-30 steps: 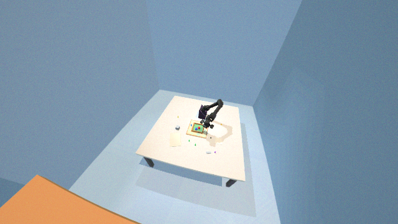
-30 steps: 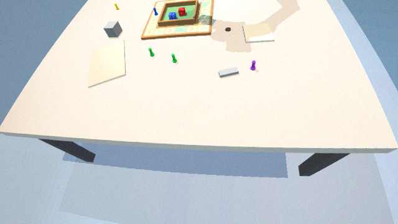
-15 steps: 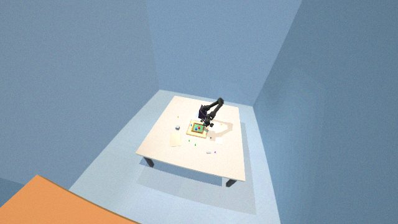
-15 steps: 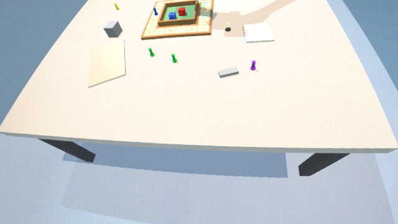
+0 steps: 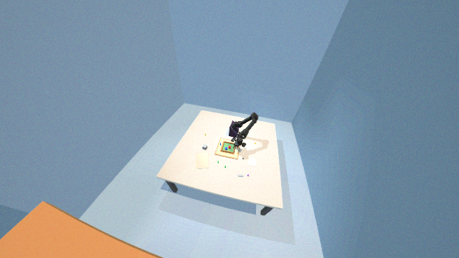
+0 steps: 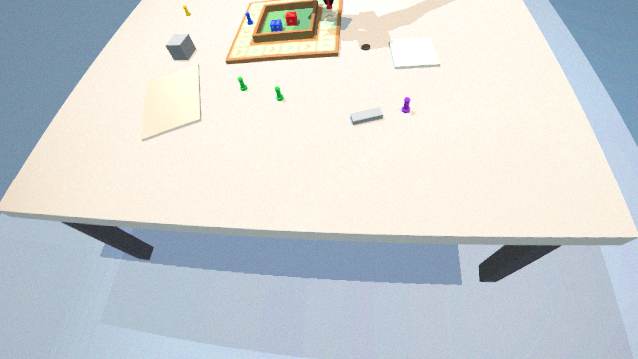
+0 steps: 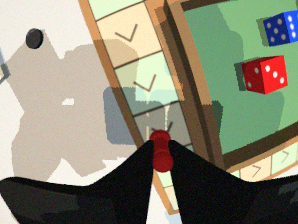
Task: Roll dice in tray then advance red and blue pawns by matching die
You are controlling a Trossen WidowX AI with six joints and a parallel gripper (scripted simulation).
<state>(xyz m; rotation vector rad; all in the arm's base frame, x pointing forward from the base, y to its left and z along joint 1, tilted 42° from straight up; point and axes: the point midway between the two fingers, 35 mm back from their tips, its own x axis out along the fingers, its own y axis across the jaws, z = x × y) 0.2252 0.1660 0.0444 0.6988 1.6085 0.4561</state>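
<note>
The red pawn lies 1 cm above my gripper tip. Also, from my gripper tip: blue pawn 3 cm ahead, 22 cm to the right, 2 cm below; then green-floored tray 4 cm ahead, 11 cm to the right, 4 cm below; then black disc 11 cm ahead, 11 cm to the left, 5 cm below.
</note>
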